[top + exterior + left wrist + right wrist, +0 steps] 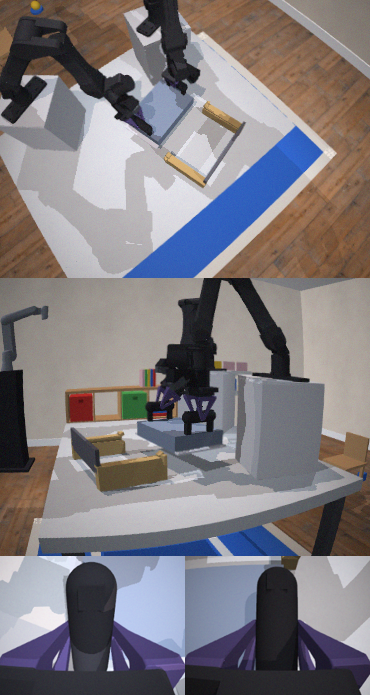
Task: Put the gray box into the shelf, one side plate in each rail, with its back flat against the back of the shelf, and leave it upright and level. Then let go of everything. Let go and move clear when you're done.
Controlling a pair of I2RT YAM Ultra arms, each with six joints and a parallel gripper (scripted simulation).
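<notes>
The gray box lies 3 cm behind my right hand, 12 cm to the left of it and 5 cm below it.
The gray box lies 3 cm ahead of my left hand, 12 cm to the right of it and 5 cm below it.
</notes>
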